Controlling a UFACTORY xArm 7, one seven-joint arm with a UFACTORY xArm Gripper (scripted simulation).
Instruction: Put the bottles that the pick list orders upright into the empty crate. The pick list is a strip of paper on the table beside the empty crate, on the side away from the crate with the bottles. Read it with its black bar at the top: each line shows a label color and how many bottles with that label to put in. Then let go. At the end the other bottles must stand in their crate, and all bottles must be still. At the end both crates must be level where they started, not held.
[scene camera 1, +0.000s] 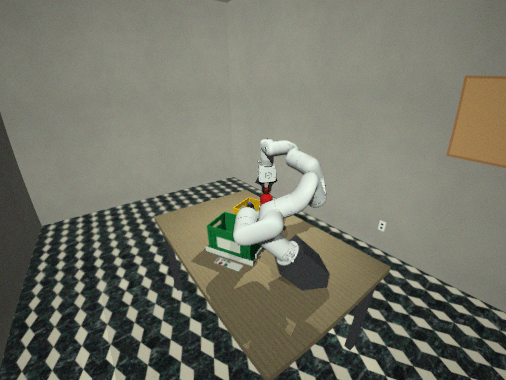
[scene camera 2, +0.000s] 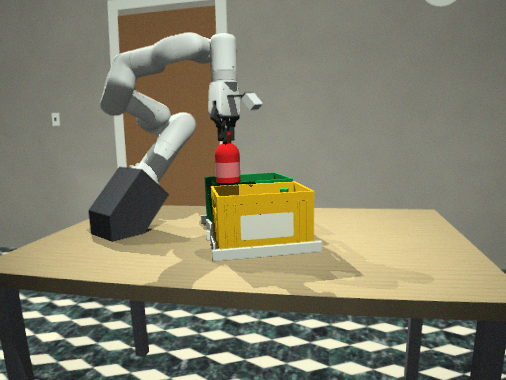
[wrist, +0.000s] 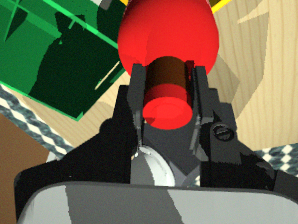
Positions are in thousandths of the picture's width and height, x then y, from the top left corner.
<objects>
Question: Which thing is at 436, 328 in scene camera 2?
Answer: My gripper.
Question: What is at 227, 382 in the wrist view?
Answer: A green crate.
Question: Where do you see my gripper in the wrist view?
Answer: At 562, 368
</objects>
